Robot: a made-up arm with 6 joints.
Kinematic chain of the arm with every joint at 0, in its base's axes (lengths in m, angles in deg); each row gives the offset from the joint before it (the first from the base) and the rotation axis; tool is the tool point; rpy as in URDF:
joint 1: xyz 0 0 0.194 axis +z
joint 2: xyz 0 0 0 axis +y
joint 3: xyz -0.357 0 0.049 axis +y
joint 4: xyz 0.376 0 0.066 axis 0.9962 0 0.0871
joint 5: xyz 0 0 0 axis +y
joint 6: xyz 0.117 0 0.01 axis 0.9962 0 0.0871
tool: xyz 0 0 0 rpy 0 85 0
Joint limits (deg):
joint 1: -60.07..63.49
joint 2: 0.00..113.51
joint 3: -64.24..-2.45
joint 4: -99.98..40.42
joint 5: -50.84..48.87
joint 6: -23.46..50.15
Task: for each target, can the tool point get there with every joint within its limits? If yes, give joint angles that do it. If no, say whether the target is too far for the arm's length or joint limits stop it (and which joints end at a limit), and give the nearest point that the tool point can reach.
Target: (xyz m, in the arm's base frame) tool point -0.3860 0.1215 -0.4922
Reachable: no: joint limits stop it (at a limit: joint 1, joint 2, joint 3) | nearest point -0.0168 0.1049 0.0313 | short by 0.641 m
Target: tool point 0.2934 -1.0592 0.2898
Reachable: no: too far | nearest point 0.2515 -0.5352 0.2628 | short by 0.526 m
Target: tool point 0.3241 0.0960 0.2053
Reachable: yes | joints 7.40 82.45 -21.99 -51.37 -35.74 26.13
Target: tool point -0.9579 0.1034 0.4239
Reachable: no: too far | nearest point -0.3099 0.0335 0.7120 | short by 0.713 m
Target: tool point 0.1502 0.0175 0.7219
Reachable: yes | joints -0.49 35.81 -58.22 -36.06 -15.88 24.46
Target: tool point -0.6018 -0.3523 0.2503
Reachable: no: joint limits stop it (at a limit: joint 2, joint 3, joint 5) | nearest point -0.2690 -0.1575 0.7120 | short by 0.602 m
